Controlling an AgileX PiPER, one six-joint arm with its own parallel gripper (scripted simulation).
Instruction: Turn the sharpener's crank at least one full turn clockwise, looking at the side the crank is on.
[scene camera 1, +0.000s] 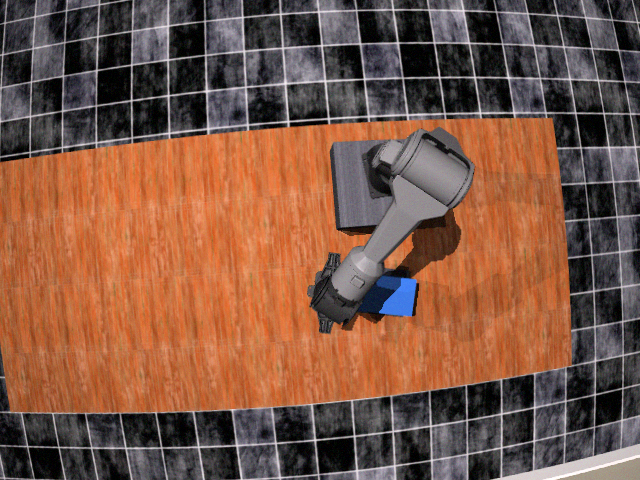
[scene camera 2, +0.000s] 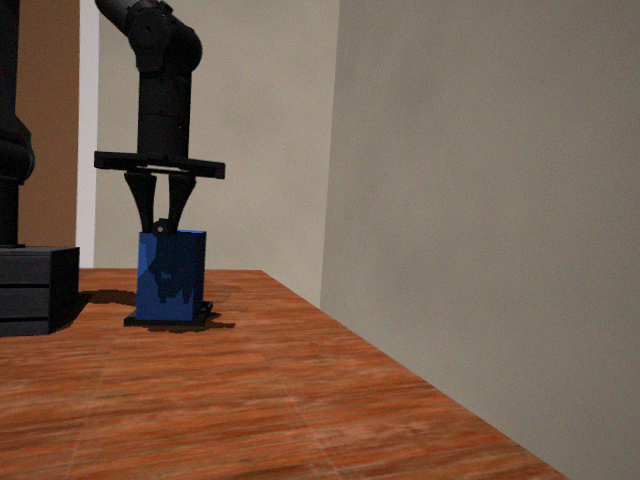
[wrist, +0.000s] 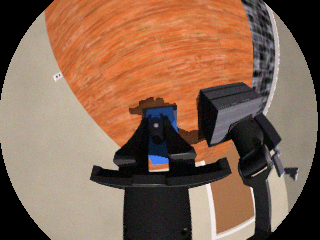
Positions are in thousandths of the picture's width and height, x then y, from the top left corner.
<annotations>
gripper: scene camera 1 510, 603; scene camera 2 249, 486; wrist 486, 506
</annotations>
